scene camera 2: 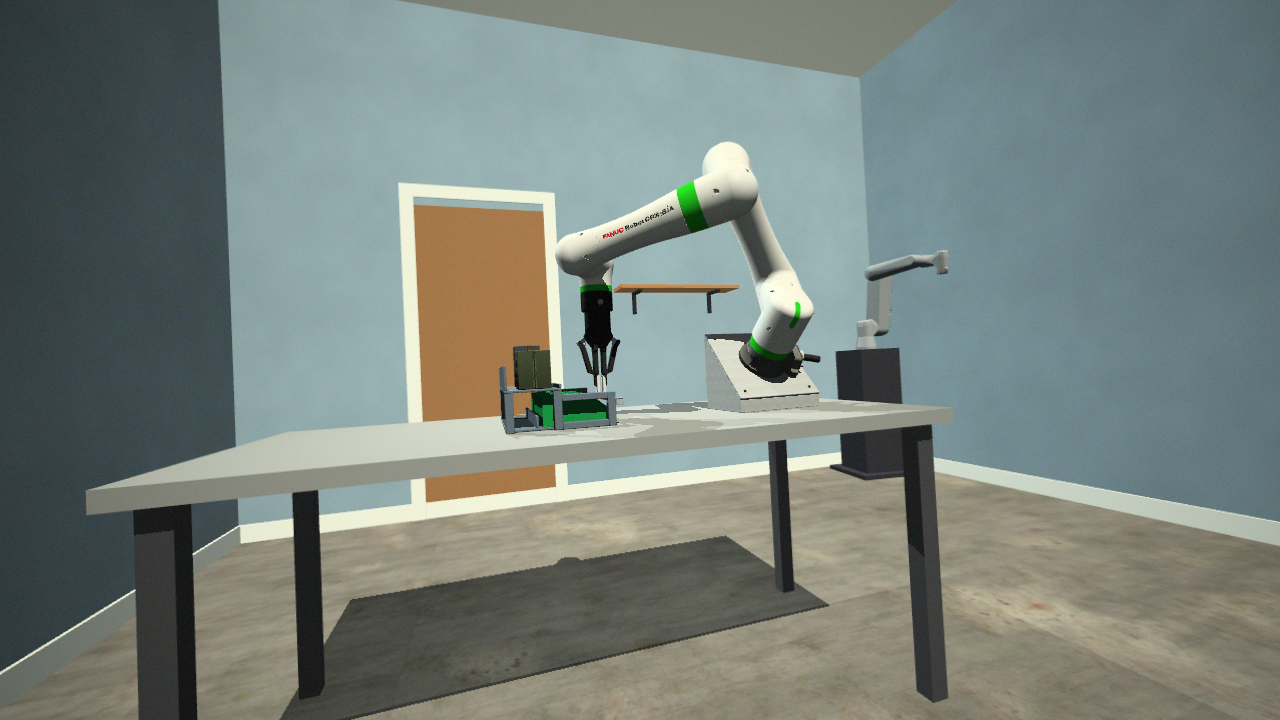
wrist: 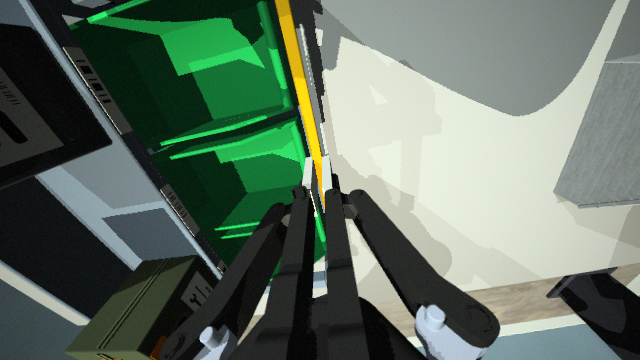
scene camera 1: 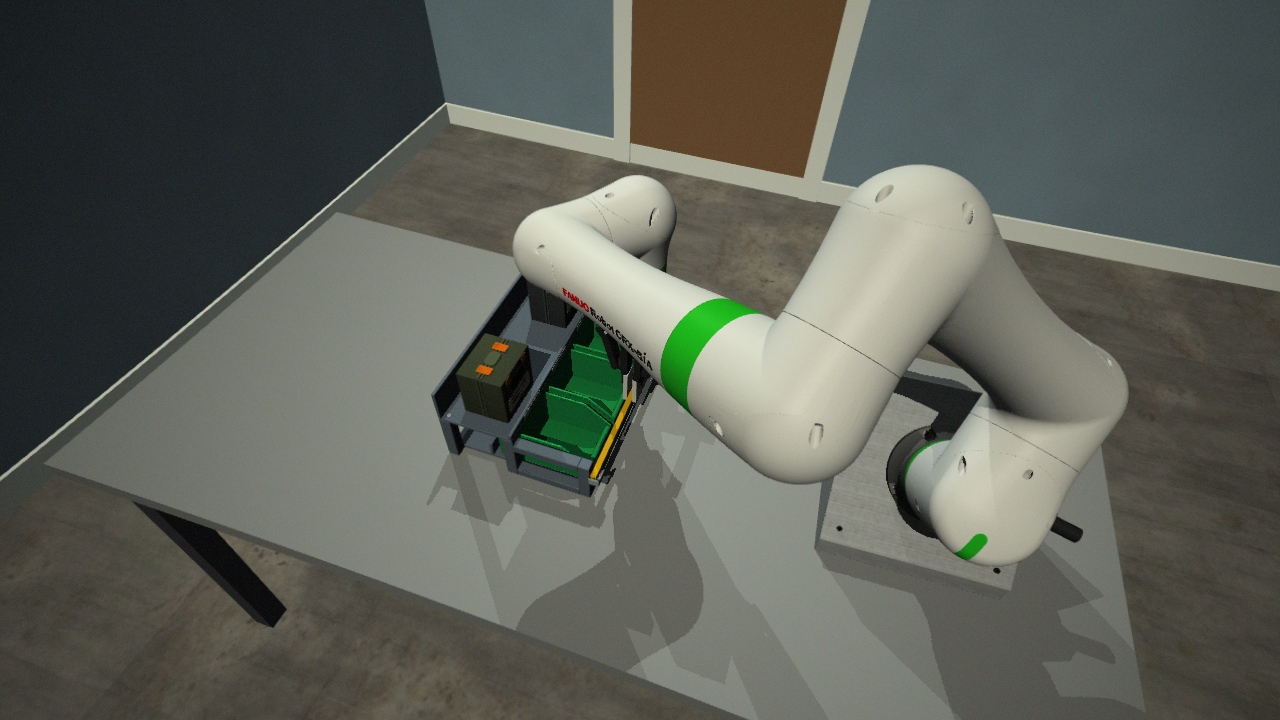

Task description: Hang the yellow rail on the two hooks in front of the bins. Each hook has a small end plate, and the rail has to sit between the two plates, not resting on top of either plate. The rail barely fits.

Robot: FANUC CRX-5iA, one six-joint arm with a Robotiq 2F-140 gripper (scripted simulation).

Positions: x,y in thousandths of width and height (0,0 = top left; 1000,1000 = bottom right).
Labels:
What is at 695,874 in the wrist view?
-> My gripper.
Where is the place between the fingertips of my gripper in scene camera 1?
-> At 493,549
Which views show my gripper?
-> Scene camera 2, the wrist view and scene camera 1: all of them.

